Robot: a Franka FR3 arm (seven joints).
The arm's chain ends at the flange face. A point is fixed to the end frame.
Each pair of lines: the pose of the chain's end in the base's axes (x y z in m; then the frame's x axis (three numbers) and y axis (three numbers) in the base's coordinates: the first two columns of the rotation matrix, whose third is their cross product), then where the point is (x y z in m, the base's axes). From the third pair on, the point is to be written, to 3 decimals.
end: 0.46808 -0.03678 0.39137 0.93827 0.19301 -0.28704 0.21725 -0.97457 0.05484
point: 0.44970 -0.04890 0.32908
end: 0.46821 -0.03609 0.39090 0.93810 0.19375 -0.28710 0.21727 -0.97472 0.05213
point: 0.44980 -0.04804 0.32859
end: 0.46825 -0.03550 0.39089 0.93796 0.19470 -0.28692 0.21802 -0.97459 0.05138
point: 0.450 -0.047 0.329
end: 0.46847 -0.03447 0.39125 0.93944 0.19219 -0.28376 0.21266 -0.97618 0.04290
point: 0.450 -0.046 0.329
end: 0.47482 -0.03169 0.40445 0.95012 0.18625 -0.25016 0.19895 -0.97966 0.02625
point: 0.458 -0.041 0.341
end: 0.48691 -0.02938 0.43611 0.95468 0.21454 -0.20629 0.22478 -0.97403 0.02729
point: 0.473 -0.039 0.372
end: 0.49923 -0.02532 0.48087 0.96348 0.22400 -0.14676 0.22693 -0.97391 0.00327
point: 0.489 -0.032 0.416
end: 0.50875 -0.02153 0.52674 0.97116 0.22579 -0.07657 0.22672 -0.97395 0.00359
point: 0.503 -0.028 0.461
